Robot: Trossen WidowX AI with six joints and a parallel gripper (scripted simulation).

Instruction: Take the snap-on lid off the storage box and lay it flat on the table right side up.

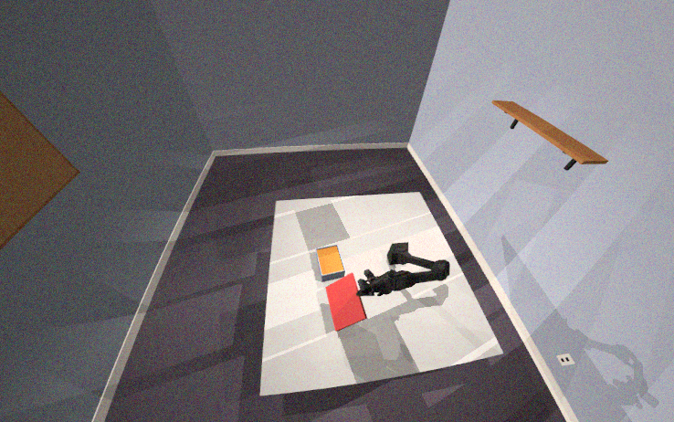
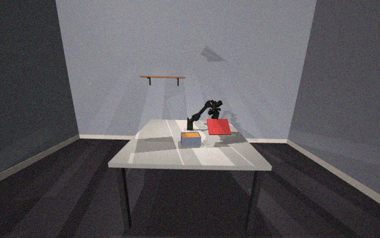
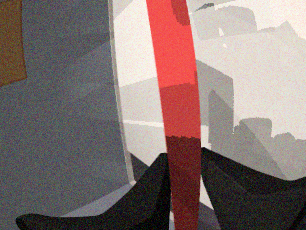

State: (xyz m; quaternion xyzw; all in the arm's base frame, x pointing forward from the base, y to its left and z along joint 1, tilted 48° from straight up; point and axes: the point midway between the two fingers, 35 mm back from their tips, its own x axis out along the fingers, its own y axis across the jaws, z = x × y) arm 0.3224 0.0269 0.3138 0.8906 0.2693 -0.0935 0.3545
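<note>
Now: gripper tip 70 mm short of the red lid and 50 mm above it. From my gripper tip the other things lie so: storage box (80 mm ahead, 300 mm to the right, 180 mm below).
</note>
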